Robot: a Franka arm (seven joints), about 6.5 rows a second.
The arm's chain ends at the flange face. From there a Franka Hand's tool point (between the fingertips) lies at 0.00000 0.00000 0.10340 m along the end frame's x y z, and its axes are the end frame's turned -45 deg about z.
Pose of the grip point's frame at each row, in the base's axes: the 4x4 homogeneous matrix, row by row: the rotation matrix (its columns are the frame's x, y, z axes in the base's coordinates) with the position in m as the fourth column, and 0 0 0 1 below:
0.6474 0.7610 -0.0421 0.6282; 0.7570 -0.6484 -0.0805 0.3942; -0.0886 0.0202 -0.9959 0.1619; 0 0 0 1
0.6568 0.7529 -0.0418 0.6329; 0.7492 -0.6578 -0.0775 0.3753; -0.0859 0.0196 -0.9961 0.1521; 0 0 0 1
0.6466 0.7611 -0.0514 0.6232; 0.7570 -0.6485 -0.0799 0.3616; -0.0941 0.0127 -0.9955 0.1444; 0 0 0 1
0.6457 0.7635 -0.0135 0.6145; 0.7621 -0.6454 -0.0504 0.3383; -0.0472 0.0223 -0.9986 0.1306; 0 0 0 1
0.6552 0.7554 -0.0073 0.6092; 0.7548 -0.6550 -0.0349 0.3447; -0.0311 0.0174 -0.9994 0.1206; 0 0 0 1
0.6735 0.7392 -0.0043 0.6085; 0.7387 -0.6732 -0.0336 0.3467; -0.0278 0.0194 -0.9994 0.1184; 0 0 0 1
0.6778 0.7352 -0.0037 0.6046; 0.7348 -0.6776 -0.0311 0.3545; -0.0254 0.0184 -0.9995 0.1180; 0 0 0 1
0.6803 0.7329 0.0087 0.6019; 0.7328 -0.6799 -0.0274 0.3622; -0.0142 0.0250 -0.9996 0.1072; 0 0 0 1
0.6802 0.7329 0.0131 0.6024; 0.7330 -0.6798 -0.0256 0.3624; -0.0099 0.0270 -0.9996 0.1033; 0 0 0 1
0.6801 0.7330 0.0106 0.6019; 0.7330 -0.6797 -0.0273 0.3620; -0.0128 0.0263 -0.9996 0.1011; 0 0 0 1
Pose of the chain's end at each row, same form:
0.9959 0.0803 -0.0421 0.6326; 0.0768 -0.9938 -0.0805 0.4025; -0.0484 0.0769 -0.9959 0.2649; 0 0 0 1
0.9968 0.0680 -0.0418 0.6372; 0.0646 -0.9949 -0.0775 0.3833; -0.0469 0.0746 -0.9961 0.2551; 0 0 0 1
0.9954 0.0810 -0.0514 0.6285; 0.0767 -0.9938 -0.0799 0.3699; -0.0576 0.0755 -0.9955 0.2473; 0 0 0 1
0.9965 0.0833 -0.0135 0.6159; 0.0825 -0.9953 -0.0504 0.3435; -0.0176 0.0491 -0.9986 0.2339; 0 0 0 1
0.9974 0.0709 -0.0073 0.6100; 0.0706 -0.9969 -0.0349 0.3483; -0.0097 0.0343 -0.9994 0.2239; 0 0 0 1
0.9989 0.0465 -0.0043 0.6089; 0.0463 -0.9984 -0.0336 0.3502; -0.0059 0.0334 -0.9994 0.2217; 0 0 0 1
0.9991 0.0406 -0.0037 0.6050; 0.0404 -0.9987 -0.0311 0.3577; -0.0049 0.0310 -0.9995 0.2213; 0 0 0 1
0.9993 0.0372 0.0087 0.6010; 0.0374 -0.9989 -0.0274 0.3650; 0.0076 0.0277 -0.9996 0.2106; 0 0 0 1
0.9992 0.0373 0.0131 0.6010; 0.0376 -0.9990 -0.0256 0.3650; 0.0121 0.0261 -0.9996 0.2067; 0 0 0 1
0.9992 0.0374 0.0106 0.6008; 0.0377 -0.9989 -0.0273 0.3648; 0.0095 0.0276 -0.9996 0.2045; 0 0 0 1

